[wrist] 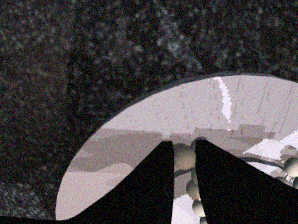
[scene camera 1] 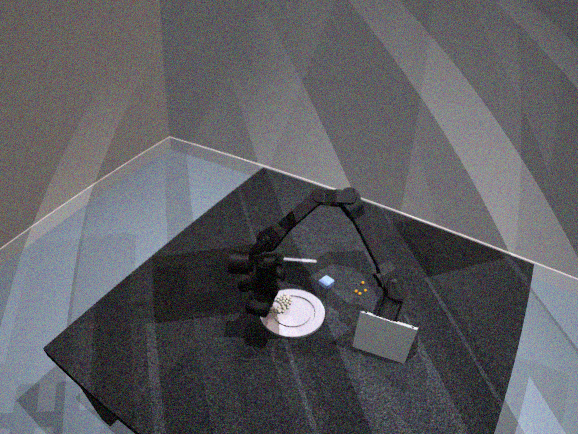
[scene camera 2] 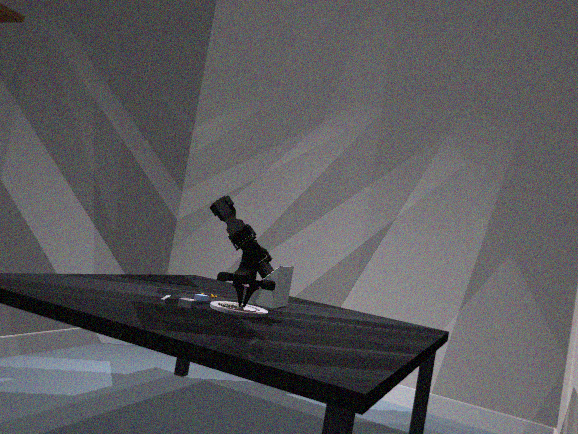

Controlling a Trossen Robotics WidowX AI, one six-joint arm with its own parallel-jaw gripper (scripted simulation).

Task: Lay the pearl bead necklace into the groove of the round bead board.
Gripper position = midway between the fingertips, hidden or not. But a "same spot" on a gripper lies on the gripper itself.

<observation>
my gripper: wrist; scene camera 1 266,309; scene camera 2
same spot on my gripper: [wrist: 224,182] = [scene camera 2: 240,296]
</observation>
